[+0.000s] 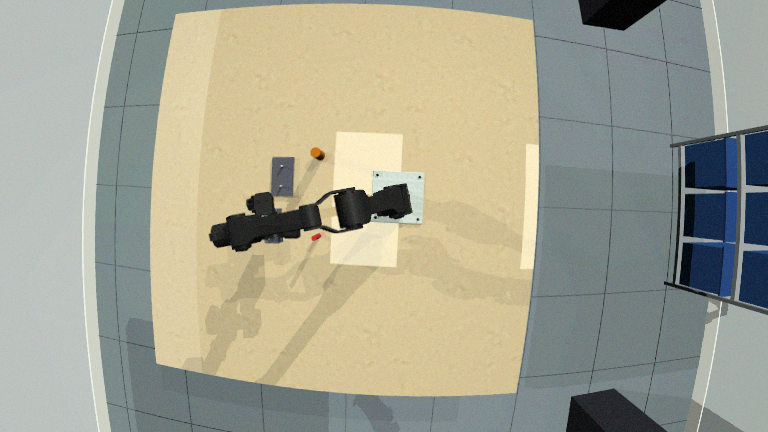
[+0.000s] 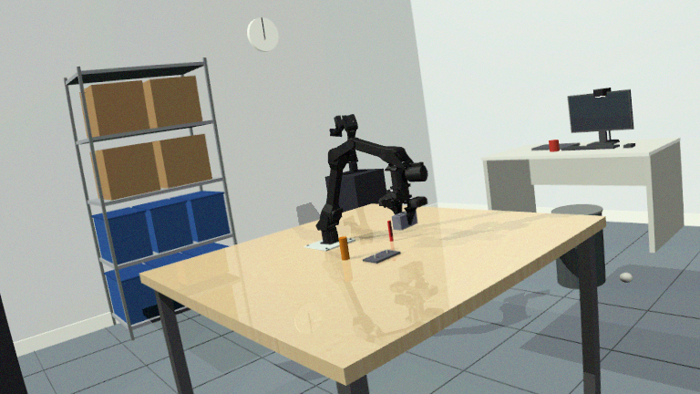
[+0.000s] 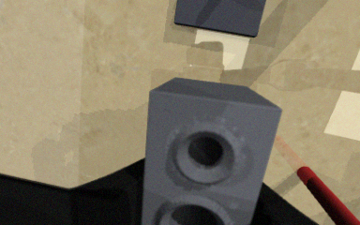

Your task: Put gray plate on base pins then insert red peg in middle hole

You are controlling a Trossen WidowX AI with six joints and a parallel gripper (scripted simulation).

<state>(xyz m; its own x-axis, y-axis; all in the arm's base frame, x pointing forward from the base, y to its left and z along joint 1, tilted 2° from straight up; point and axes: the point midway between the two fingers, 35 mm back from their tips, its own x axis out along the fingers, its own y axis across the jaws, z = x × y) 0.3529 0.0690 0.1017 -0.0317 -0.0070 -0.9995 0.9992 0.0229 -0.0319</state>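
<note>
The dark gray base is 14 cm to the right of my gripper tip and 7 cm below it. From my gripper tip the other things lie so: red peg: 11 cm behind, 4 cm to the left, 4 cm below; then orange cylinder: 12 cm behind, 21 cm to the right, 4 cm below; then gray plate: 3 cm above.
</note>
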